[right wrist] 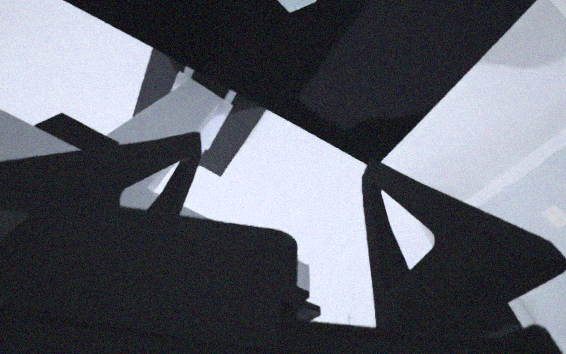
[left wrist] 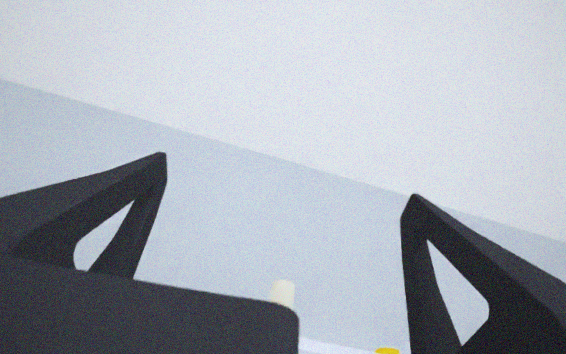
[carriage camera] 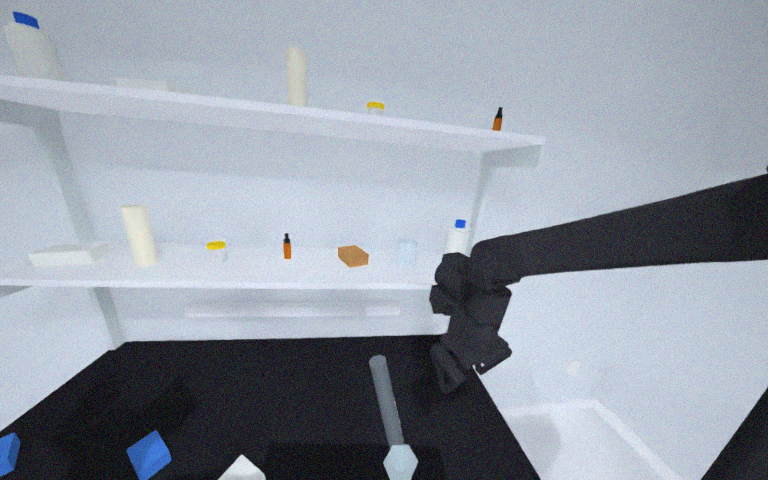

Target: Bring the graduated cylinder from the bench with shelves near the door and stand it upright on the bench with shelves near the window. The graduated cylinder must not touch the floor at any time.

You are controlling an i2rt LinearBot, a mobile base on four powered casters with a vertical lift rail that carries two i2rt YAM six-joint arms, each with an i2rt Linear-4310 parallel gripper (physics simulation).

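Frame: origin at the left arm's base, x left, y ahead, z down, level; millimetres.
Where they show: left gripper, fingertip midpoint: (left wrist: 288, 186); right gripper, fingertip midpoint: (right wrist: 284, 155) (carriage camera: 461, 381).
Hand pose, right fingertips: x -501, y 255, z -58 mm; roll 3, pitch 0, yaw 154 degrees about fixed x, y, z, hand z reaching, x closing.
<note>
Things, the pixels of their top centre, and the offset from my right fingertips. "*": a spot on its surface instead. Level surfaces: height alone.
- black bench top at its surface level: dz +421 mm
- orange-brown block at a spot on its surface: (carriage camera: 352, 256) * dx +249, dy +405, dz -76 mm
- white block at a spot on its surface: (carriage camera: 242, 470) * dx +465, dy +43, dz +363 mm
The graduated cylinder (carriage camera: 386, 396) is a grey clear tube with a pale hexagonal base. In the carriage view it lies on the black bench top (carriage camera: 317, 390), base towards the camera and tube pointing to the shelves. A pale tip, apparently its base (right wrist: 297, 4), shows at the top edge of the right wrist view. My right gripper (carriage camera: 464, 381) (right wrist: 284, 155) is open and empty, to the right of the tube and apart from it. My left gripper (left wrist: 288, 186) is open and empty, in front of a pale wall. Whether this bench is near the door or window I cannot tell.
Two white shelves (carriage camera: 226, 107) (carriage camera: 226, 284) above the bench carry bottles, jars and an orange-brown block (carriage camera: 352, 256). Blue blocks (carriage camera: 148, 454) (carriage camera: 7, 453) and a white block (carriage camera: 242, 470) lie at the front left. The bench's right edge runs below my right gripper.
</note>
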